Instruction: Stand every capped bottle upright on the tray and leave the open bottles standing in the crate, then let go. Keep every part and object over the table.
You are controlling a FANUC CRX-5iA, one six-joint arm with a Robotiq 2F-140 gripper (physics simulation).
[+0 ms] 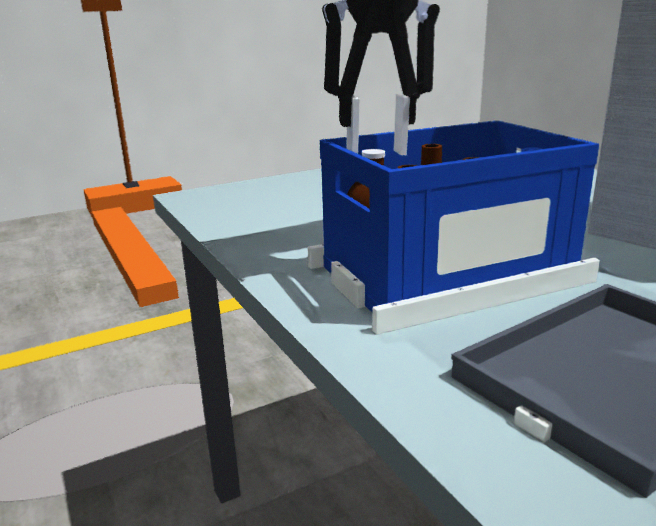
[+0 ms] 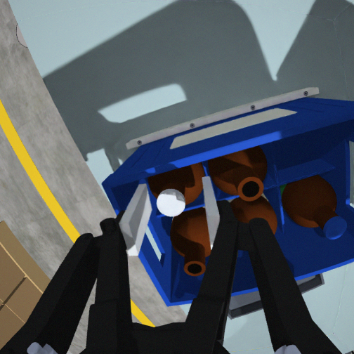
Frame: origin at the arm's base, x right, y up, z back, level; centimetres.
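Where they show: gripper, fingertip midpoint: [image 1: 376,153].
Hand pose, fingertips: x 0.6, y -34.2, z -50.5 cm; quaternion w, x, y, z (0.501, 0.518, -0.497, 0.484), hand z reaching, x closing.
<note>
Things, the pixels of their top centre, and the offset from my fingertips. "*": a spot on its surface instead.
- blue crate, top centre: [image 1: 453,141] dx -3.8, dy +1.7, dz +8.6 cm
- bottle with a white cap, surface spot: [image 1: 373,153] * dx -2.0, dy +0.5, dz -0.9 cm
- open bottle, top centre: [image 1: 431,145] dx +0.2, dy +0.5, dz +7.4 cm
- dark grey tray, surface spot: [image 1: 492,397] * dx -31.1, dy -15.2, dz +2.7 cm
- white rail, top centre: [image 1: 494,281] dx -13.4, dy -12.8, dz +10.8 cm
- white clip, surface spot: [image 1: 532,422] * dx -35.8, dy -14.6, dz +4.0 cm
The blue crate [image 1: 355,241] [image 2: 112,180] holds several brown bottles. A bottle with a white cap [image 1: 373,153] [image 2: 170,202] stands in a corner cell. A bottle with a blue cap [image 2: 334,227] is near the crate's other end. An open bottle [image 1: 431,155] [image 2: 237,172] and another open bottle [image 2: 187,232] stand near the white cap. A further brown bottle [image 2: 260,215] has its mouth hidden by a finger. My gripper [image 1: 377,145] [image 2: 175,193] is open and empty, its fingertips either side of the white cap, just above it. The dark grey tray [image 1: 492,397] holds no bottle in its visible part.
A white rail [image 1: 481,295] [image 2: 222,116] runs along the crate's long side; small white blocks [image 1: 347,283] stand by its short side. A white clip [image 1: 532,422] sits at the tray's edge. The table's edge [image 1: 328,378] is near the crate. An orange stand [image 1: 134,257] is on the floor.
</note>
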